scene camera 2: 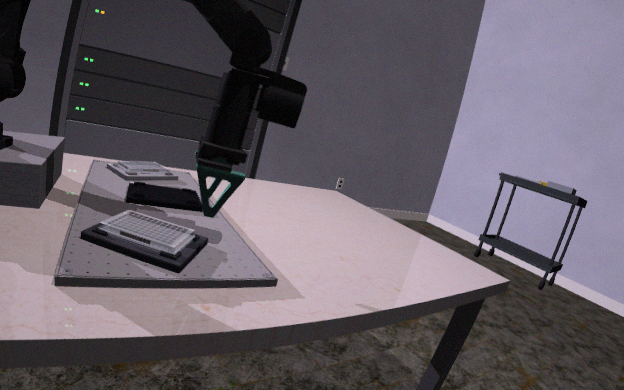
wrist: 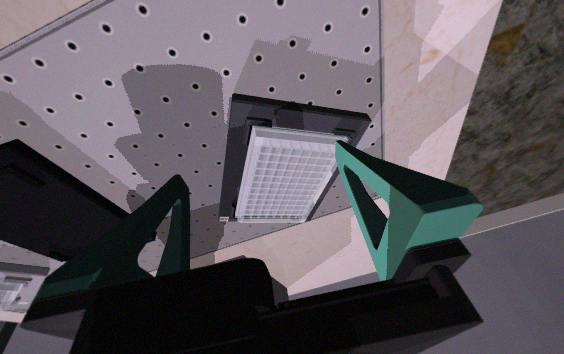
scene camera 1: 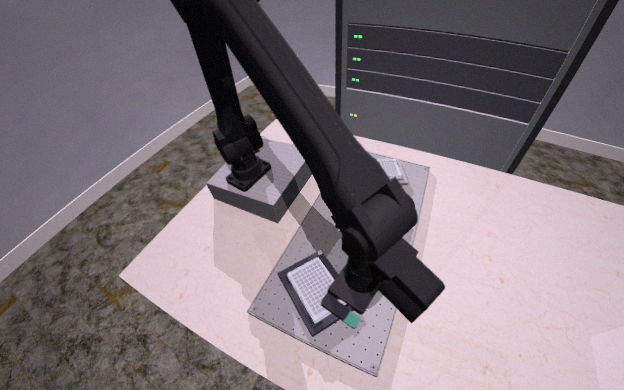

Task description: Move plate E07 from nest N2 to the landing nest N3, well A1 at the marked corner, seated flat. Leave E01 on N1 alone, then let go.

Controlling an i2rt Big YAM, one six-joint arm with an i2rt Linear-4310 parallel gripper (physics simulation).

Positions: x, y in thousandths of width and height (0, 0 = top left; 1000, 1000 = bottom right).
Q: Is my gripper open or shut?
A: Open.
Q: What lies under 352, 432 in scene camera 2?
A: My gripper.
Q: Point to a black nest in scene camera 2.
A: At 222, 496
